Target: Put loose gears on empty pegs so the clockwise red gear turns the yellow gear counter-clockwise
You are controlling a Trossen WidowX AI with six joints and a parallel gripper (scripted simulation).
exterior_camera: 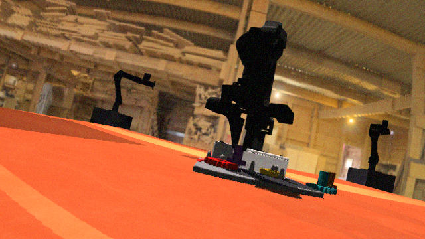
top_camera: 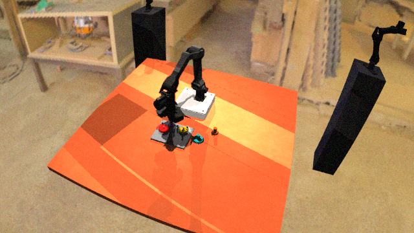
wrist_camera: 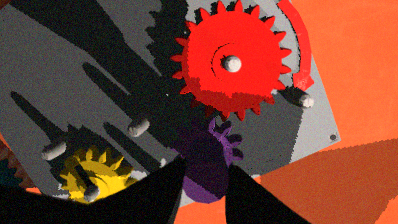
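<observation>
Now: the purple gear 1 cm below my gripper tip. Also, from my gripper tip: yellow gear: 8 cm to the left, 3 cm below; then grey board: 5 cm ahead, 4 cm below, 3 cm to the left; then red gear: 4 cm ahead, 3 cm to the right, 3 cm below.
</observation>
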